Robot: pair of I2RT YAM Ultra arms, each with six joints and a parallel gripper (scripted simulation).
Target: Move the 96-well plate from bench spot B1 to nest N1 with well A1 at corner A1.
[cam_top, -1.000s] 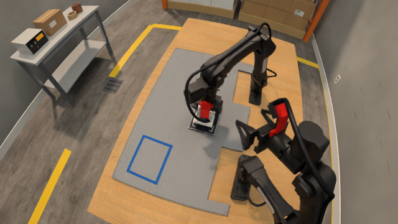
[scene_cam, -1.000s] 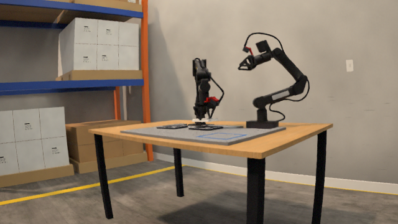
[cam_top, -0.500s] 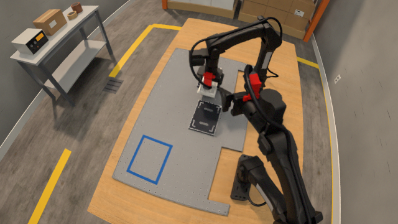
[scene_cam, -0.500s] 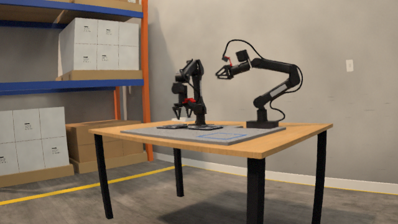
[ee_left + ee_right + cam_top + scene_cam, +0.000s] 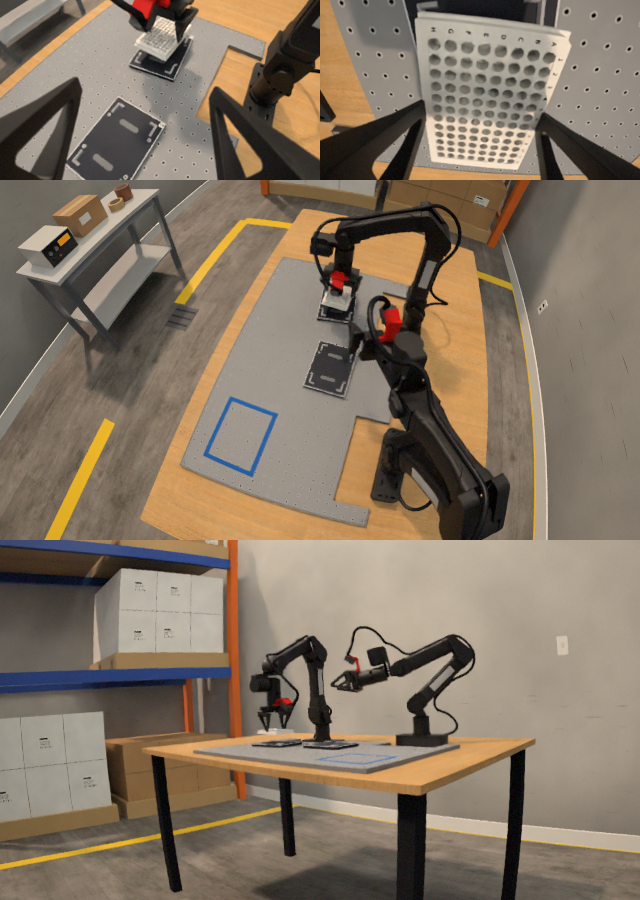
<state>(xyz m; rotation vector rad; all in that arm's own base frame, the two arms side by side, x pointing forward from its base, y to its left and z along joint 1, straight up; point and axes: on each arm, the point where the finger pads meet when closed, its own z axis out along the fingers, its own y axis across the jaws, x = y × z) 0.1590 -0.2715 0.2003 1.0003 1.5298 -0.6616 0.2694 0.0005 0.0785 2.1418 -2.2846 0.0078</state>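
The white 96-well plate is 10 mm below my right hand. The rest, counted from my right hand: black plate nest 60 mm below.
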